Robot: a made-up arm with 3 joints.
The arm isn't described. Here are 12 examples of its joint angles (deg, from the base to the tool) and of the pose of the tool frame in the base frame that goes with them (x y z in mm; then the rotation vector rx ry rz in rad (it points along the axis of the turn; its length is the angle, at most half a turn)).
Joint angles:
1: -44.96 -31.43 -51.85
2: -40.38 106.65 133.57
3: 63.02 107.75 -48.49
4: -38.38 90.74 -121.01
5: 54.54 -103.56 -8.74
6: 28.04 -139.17 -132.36
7: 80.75 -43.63 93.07
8: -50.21 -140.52 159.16
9: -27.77 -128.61 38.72
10: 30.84 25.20 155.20
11: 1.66 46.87 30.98
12: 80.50 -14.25 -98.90
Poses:
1: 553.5 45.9 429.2 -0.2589 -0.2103 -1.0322
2: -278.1 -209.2 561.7 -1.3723 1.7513 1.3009
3: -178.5 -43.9 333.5 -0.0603 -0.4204 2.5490
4: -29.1 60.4 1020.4 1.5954 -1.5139 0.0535
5: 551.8 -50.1 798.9 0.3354 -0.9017 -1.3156
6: 343.0 16.2 1023.6 -2.1599 -1.6534 -1.4335
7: 297.6 394.7 237.8 -0.1540 0.4824 -0.1304
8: 475.9 -134.6 302.8 -2.3126 -0.4704 1.0480
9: 155.6 -147.2 159.3 0.5233 0.7029 -2.6593
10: -316.5 83.0 426.6 -1.0934 2.1253 -0.2488
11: -29.3 390.3 266.4 -0.2443 0.4842 0.6796
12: -148.9 443.7 617.4 0.4004 -2.6440 0.9095
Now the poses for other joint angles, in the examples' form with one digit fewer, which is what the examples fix.
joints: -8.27 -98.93 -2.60
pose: 396 -230 353 -0.079 0.063 -1.927
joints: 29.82 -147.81 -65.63
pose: 168 -299 838 -0.905 -1.046 -2.328
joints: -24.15 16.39 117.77
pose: -230 429 579 -0.047 2.327 0.154
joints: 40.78 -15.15 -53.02
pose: 312 488 744 -0.009 -1.470 0.156
